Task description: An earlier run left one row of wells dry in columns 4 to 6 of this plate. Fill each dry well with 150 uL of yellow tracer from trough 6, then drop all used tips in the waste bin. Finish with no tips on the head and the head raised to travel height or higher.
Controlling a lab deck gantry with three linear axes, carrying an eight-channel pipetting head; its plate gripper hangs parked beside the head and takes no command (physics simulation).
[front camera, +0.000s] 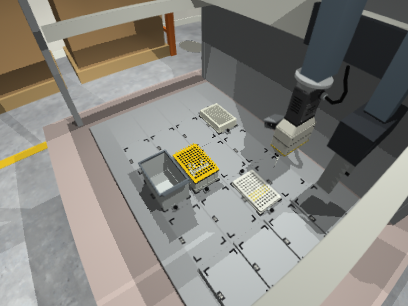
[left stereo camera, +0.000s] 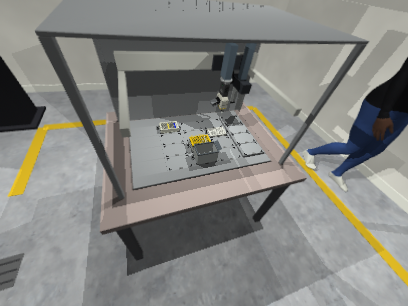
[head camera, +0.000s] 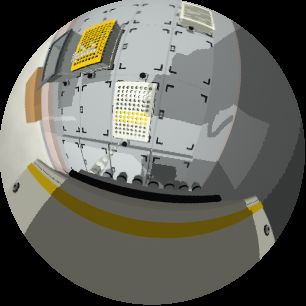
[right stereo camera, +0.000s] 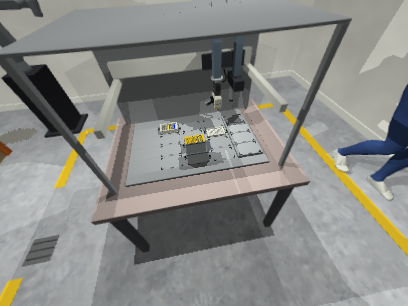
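Observation:
The pipetting head (front camera: 294, 135) (left stereo camera: 223, 103) (right stereo camera: 217, 101) hangs high, behind and right of the white well plate (front camera: 256, 191) (head camera: 134, 111) in the front view. A clear tip (front camera: 276, 159) (head camera: 100, 165) is on its leftmost channel in the head view; the other nozzles look bare. A band of plate wells is yellow; dry ones cannot be told apart. The trough reservoir (front camera: 218, 116) (head camera: 196, 17) (left stereo camera: 168, 126) (right stereo camera: 169, 128) stands apart. The waste bin (front camera: 170, 197) (left stereo camera: 206, 154) stands beside the yellow tip rack (front camera: 196, 162) (head camera: 95, 45). The parked plate gripper (front camera: 357, 140) hangs beside the head, its finger state unclear.
The grey deck has black corner marks and several carrier positions. The bin's tall walls rise beside the rack. A dark rear wall stands behind the head, and pale beams run along the sides. A person (left stereo camera: 375, 115) (right stereo camera: 395, 135) is outside the frame at the right.

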